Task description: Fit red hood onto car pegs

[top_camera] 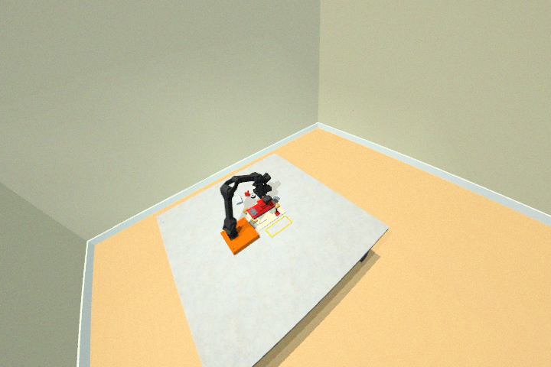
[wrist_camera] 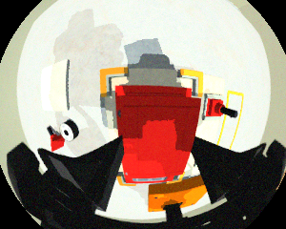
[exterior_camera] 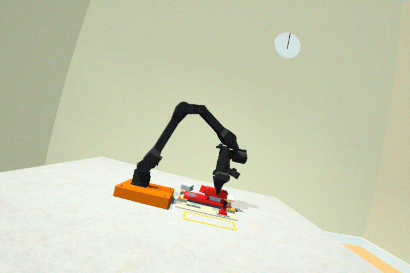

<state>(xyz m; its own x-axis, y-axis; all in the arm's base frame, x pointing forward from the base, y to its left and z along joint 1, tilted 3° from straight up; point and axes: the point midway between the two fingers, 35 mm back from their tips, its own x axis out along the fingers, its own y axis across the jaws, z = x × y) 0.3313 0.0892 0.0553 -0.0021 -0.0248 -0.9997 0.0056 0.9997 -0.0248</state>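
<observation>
Now: gripper tip 10 mm below the red hood. Also, from my gripper tip: grey block: 210 mm to the left, 140 mm behind, 40 mm below.
</observation>
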